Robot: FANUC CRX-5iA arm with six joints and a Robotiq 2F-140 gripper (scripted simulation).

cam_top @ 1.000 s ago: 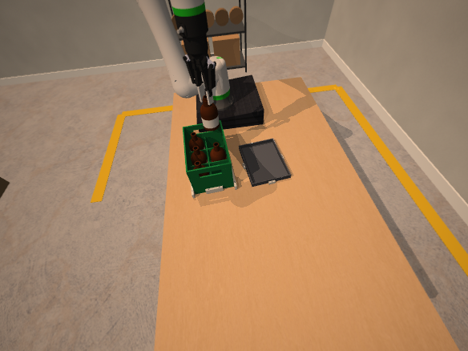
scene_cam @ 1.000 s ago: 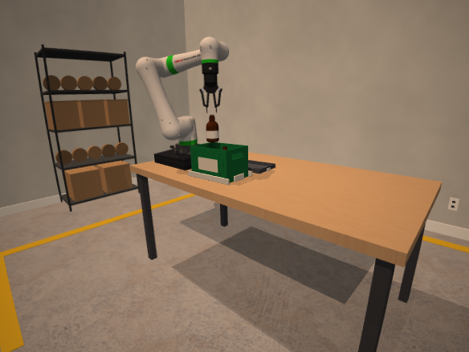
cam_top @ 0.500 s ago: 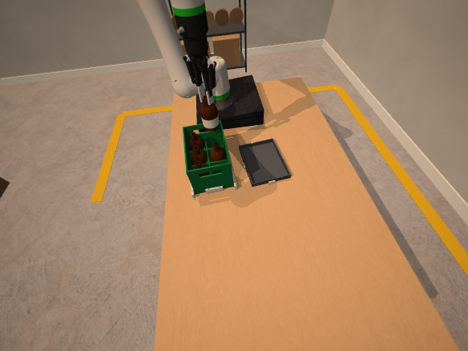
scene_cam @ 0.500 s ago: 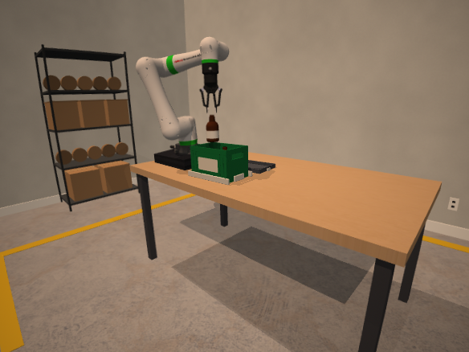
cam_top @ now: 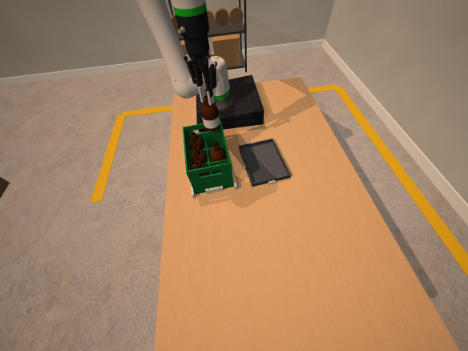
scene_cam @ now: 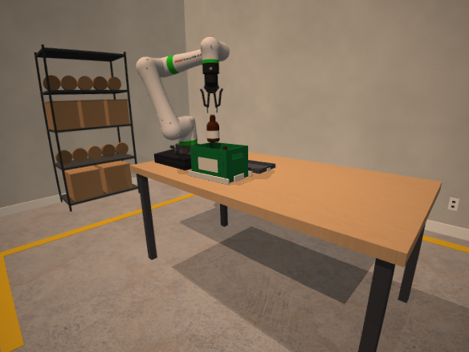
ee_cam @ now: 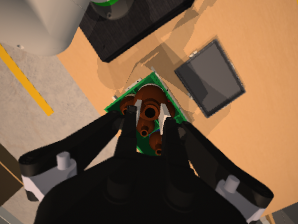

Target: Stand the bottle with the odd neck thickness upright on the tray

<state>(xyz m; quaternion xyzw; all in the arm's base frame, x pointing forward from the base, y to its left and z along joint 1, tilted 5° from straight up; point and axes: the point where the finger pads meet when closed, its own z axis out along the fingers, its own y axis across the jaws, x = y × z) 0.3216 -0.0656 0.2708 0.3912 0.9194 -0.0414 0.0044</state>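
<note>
My gripper is now 9 cm above the glass bottle. Also, from my hand: dark grey tray 12 cm ahead, 21 cm to the left, 34 cm below; green crate 9 cm ahead, 5 cm to the right, 27 cm below.
</note>
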